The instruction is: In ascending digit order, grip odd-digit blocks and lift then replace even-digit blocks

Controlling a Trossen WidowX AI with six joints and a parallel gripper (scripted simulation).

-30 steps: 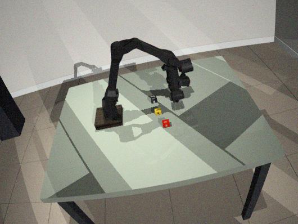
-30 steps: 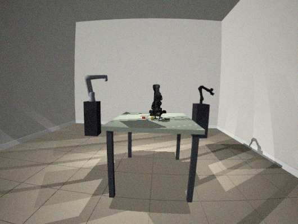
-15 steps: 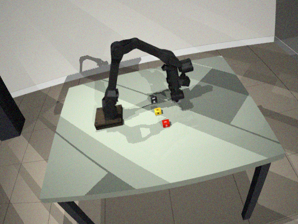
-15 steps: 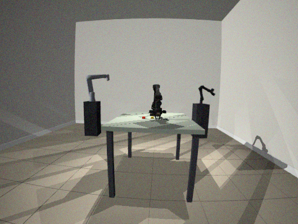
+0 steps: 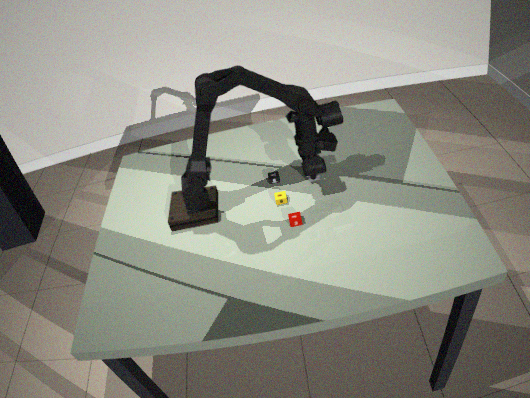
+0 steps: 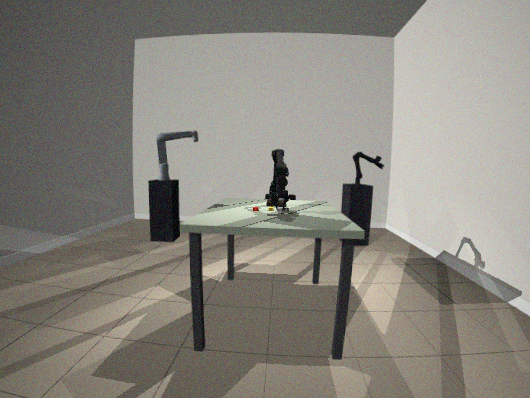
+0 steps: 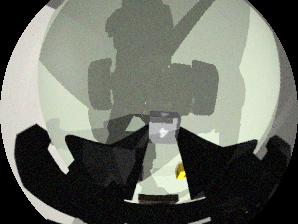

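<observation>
Now: the black block 110 mm behind my gripper tip, 50 mm to the left of it and 10 mm below it. The rest, counted from my gripper tip: yellow block: 110 mm behind, 50 mm to the right, 10 mm below; red block: 90 mm behind, 150 mm to the right, 10 mm below.
</observation>
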